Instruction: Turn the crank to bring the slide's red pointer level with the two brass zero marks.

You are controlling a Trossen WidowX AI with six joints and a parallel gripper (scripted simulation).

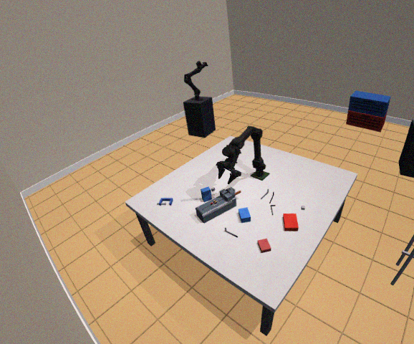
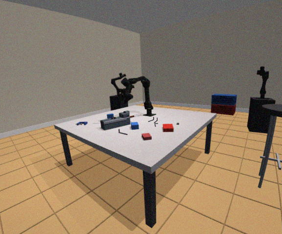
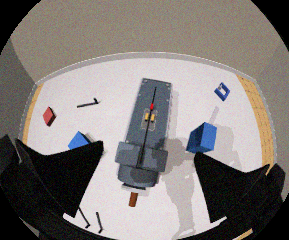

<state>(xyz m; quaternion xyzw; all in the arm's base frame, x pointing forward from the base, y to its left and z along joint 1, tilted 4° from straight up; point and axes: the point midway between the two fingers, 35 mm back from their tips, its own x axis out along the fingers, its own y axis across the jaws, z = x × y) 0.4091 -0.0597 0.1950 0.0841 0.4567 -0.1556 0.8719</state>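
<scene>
My gripper tip is 14 cm above the brown crank handle, 9 cm past it and 5 cm to the right of it. The rest, counted from my gripper tip: red pointer 12 cm below, 10 cm ahead, 4 cm to the right.
</scene>
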